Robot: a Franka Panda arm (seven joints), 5 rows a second.
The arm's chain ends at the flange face. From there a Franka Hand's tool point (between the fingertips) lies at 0.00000 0.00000 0.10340 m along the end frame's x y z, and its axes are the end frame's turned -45 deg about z.
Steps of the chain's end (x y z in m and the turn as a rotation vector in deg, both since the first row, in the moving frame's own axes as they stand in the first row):
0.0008 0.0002 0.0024 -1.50 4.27 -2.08
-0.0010 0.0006 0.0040 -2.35 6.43 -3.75
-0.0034 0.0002 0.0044 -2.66 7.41 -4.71
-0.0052 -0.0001 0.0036 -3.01 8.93 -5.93
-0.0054 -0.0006 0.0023 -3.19 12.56 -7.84
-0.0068 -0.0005 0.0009 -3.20 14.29 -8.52
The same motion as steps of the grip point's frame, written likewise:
0.0041 0.0080 0.0021 -4.08 1.96 -2.08
0.0044 0.0107 0.0033 -6.21 2.88 -3.75
0.0040 0.0103 0.0034 -7.12 3.36 -4.71
0.0047 0.0110 0.0022 -8.44 4.19 -5.93
0.0098 0.0148 -0.0003 -11.14 6.63 -7.84
0.0111 0.0158 -0.0025 -12.37 7.84 -8.52

